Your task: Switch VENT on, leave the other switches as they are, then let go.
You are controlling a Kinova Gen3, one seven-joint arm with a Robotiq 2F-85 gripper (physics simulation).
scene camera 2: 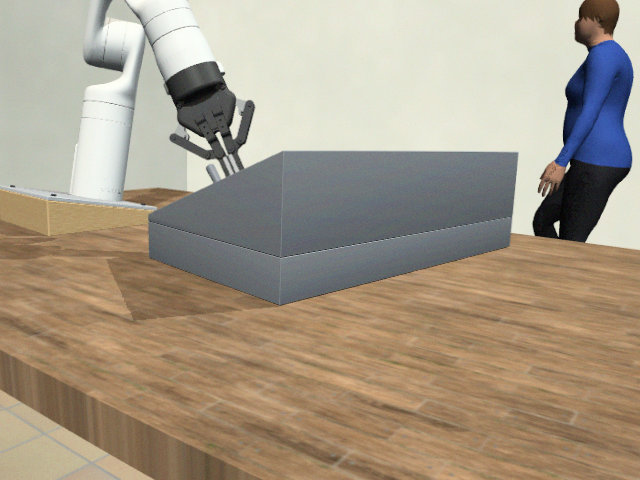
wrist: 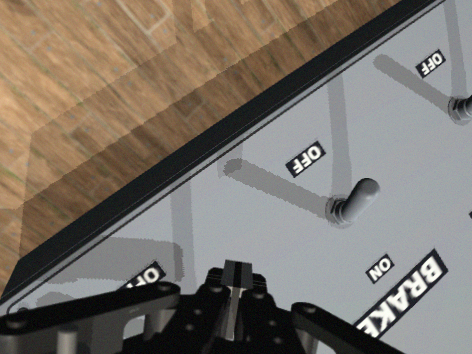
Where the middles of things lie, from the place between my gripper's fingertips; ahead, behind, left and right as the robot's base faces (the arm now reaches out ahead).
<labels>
My gripper is now 11 cm short of the grey switch box (scene camera 2: 301,223), 12 cm to the right of it and 2 cm above it.
</labels>
